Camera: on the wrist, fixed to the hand. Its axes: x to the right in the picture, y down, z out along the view.
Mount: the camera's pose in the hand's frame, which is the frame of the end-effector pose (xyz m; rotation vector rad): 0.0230 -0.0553 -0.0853 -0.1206 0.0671 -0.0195
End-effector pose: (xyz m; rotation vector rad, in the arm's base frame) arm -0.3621 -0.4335 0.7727 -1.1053 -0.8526 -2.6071
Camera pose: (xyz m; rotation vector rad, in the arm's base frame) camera -0.4503 -0.4359 0.7172 -1.0365 -0.7040 -2.7265
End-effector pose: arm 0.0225 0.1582 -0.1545 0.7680 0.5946 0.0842
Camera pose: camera -0.0116 0.1783 -0.2509 0.6442 0.6547 0.1272
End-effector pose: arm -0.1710 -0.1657 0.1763 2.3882 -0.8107 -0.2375
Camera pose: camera -0.0959 -0.1032 0.2126 2.2794 -0.7220 -0.2070
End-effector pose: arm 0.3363 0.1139 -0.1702 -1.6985 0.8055 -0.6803
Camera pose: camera 0.2938 0.0565 -0.0943 -1.8019 0.8934 -0.7175
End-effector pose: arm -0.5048 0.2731 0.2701 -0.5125 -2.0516 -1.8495
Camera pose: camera -0.5509 0.1842 0.2412 -0.4560 -1.9174 -1.9832
